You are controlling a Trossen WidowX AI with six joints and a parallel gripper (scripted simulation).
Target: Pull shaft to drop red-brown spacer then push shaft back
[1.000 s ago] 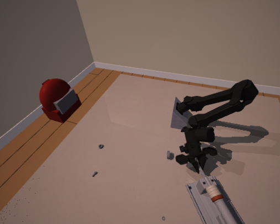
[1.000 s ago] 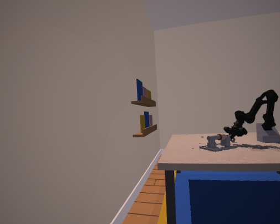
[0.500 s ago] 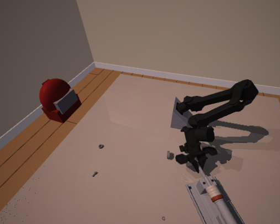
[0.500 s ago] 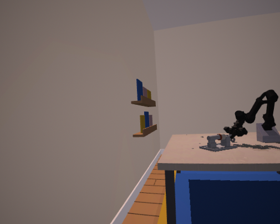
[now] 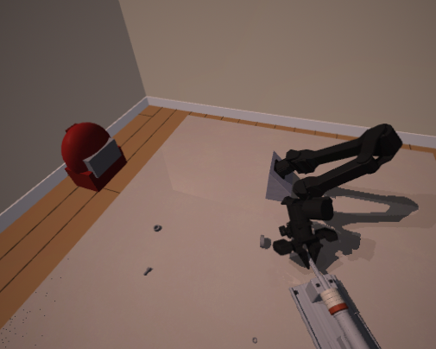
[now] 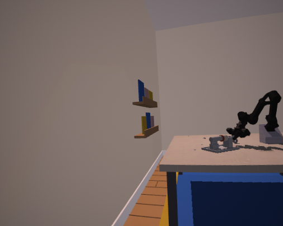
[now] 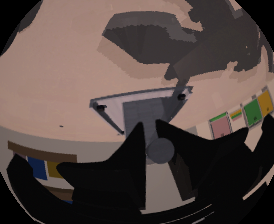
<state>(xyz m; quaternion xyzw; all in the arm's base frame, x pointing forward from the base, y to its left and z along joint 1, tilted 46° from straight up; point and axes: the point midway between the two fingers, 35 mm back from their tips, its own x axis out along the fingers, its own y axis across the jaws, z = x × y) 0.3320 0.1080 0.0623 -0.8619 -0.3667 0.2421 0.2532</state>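
The thin grey shaft is 6 cm ahead of my gripper tip, 4 cm to the left of it and 3 cm above it. Round my gripper tip: grey cylinder: 15 cm to the right, 7 cm behind, 3 cm below; red-brown spacer: 10 cm ahead, 6 cm to the left, 2 cm above; cream spacer: 8 cm ahead, 5 cm to the left, 2 cm above.
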